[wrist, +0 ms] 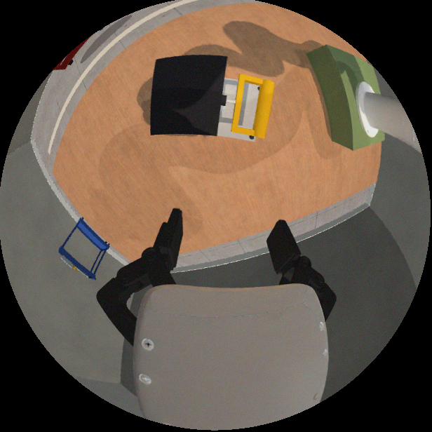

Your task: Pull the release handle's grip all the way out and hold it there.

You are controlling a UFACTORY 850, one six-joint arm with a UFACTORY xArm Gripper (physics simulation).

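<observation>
The release handle's yellow grip (264,109) is a rectangular frame with a thick outer bar, at the upper middle of the wrist view. It stands at the right side of a black housing (187,95), on a light grey base plate (236,135), joined to the housing by a short rod. My gripper (229,226) is open and empty, its two black fingers wide apart. It is well away from the grip, which shows above the fingertips in the view. The far side of the base plate is hidden by the housing.
A green block (340,100) bearing the robot arm's white base (369,109) stands to the right of the grip. The wooden table top (225,195) has a grey edge (345,202) near the fingers. A blue frame (94,235) is off the table at the left, and a red object (70,56) at the upper left.
</observation>
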